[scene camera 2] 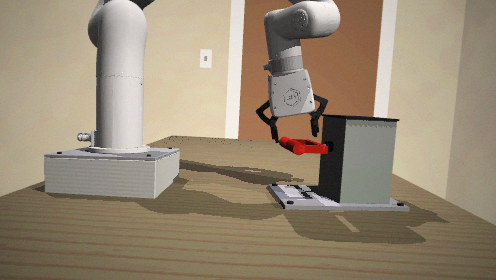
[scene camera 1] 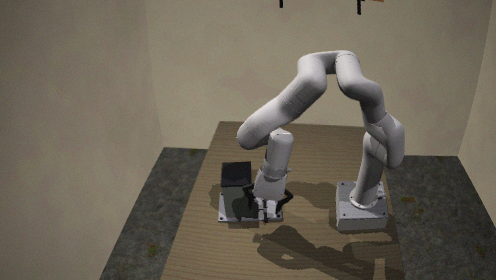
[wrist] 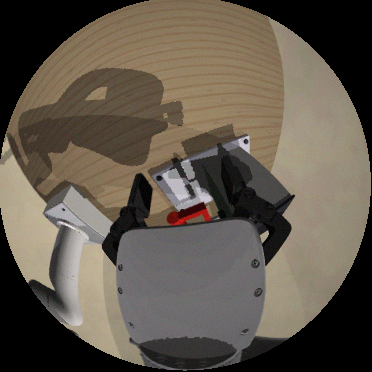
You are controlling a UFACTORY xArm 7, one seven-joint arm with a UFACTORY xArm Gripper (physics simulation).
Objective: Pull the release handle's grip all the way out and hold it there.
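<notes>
The red release handle [scene camera 2: 299, 148] [wrist: 173, 218] sticks out level from the dark face of the grey housing [scene camera 2: 370, 162] [scene camera 1: 236, 173] [wrist: 267, 182], with its bar-shaped grip at the outer end. In the wrist view the gripper body hides part of the handle; in scene camera 1 the handle does not show. My gripper [scene camera 2: 295, 136] [scene camera 1: 266, 211] [wrist: 182, 173] is open and points down with nothing between its fingers. In scene camera 2 one fingertip is at about the grip's height on its outer side. The other is slightly higher, near the housing's dark face.
The housing stands on a light base plate [scene camera 2: 320, 203] [wrist: 242, 143] with dark bolts at its corners, on the wooden table [scene camera 1: 200, 250] [scene camera 2: 150, 240]. The arm's own base [scene camera 1: 361, 220] [scene camera 2: 100, 175] [wrist: 75, 205] stands on the same table, apart from the plate. Walls stand beyond the table.
</notes>
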